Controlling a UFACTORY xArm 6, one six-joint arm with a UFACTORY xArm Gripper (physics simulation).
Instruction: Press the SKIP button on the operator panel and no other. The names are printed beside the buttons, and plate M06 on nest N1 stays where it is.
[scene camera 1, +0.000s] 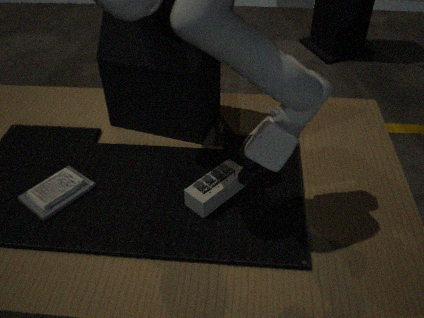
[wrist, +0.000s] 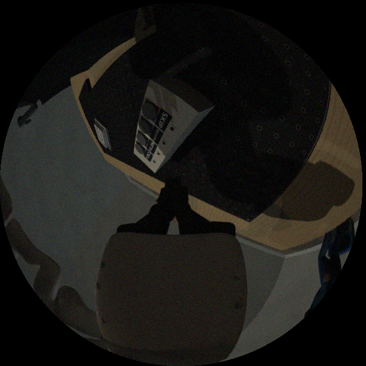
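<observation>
The pale operator panel stands on the dark mat, with dark square buttons along its top. In the wrist view the SKIP label is beside the SKIP button, the largest-looking one; the smaller labels are hard to read. My gripper is shut and empty. In the scene view its dark fingers overlap the panel's right end; contact is unclear. In the wrist view the fingertips show below the panel, apart from the SKIP button. Plate M06 lies flat on its nest.
The dark mat lies on the wooden table. A large black block stands behind the mat. A dark post stands on the floor beyond the table. A blue object shows at the right in the wrist view.
</observation>
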